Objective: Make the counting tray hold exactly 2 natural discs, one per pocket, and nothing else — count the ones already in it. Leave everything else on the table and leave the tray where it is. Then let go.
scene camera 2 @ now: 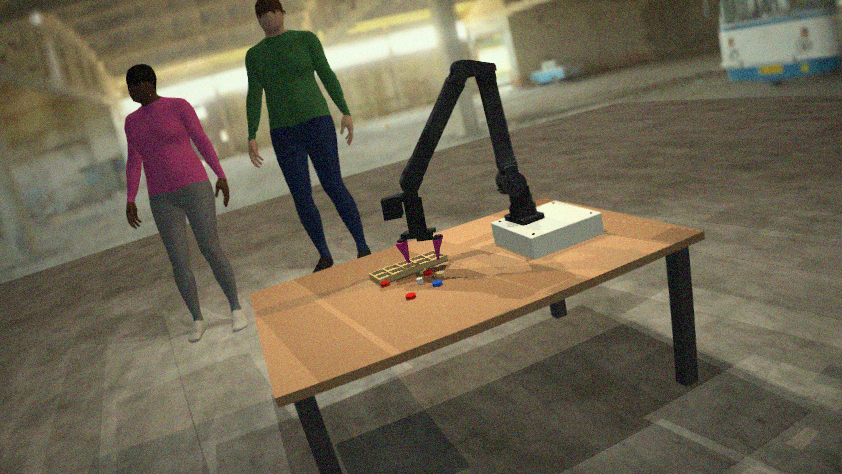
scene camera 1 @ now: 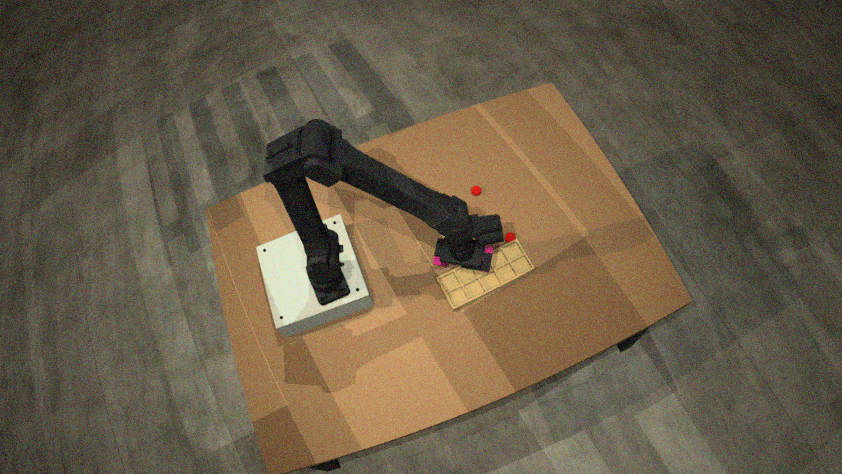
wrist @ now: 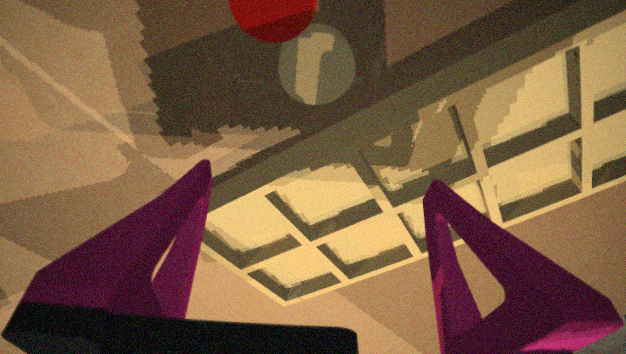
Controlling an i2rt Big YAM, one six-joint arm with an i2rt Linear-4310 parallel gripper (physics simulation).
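The counting tray (scene camera 1: 493, 288) (scene camera 2: 400, 276) (wrist: 311, 244) has two rows of pockets; the pockets showing in the wrist view hold no disc, while others are cut off or covered. My gripper (scene camera 1: 464, 255) (scene camera 2: 423, 259) (wrist: 323, 180) is open and empty, pointing down over the tray's near-base end; its height is hard to tell. A pale natural disc (wrist: 316, 64) lies partly in shadow beside the tray's long side, next to a red disc (scene camera 2: 428, 273) (wrist: 272, 17). Another natural disc (scene camera 2: 440, 272) shows faintly near that red disc in scene camera 2.
A red disc (scene camera 1: 510, 236) (scene camera 2: 384, 283) lies close to the tray's far end. Another red disc (scene camera 1: 476, 190) (scene camera 2: 410, 296) lies farther off. A blue disc (scene camera 2: 437, 283) and a small white cube (scene camera 2: 419, 280) lie between. The arm stands on a white base box (scene camera 1: 288, 282) (scene camera 2: 553, 232).
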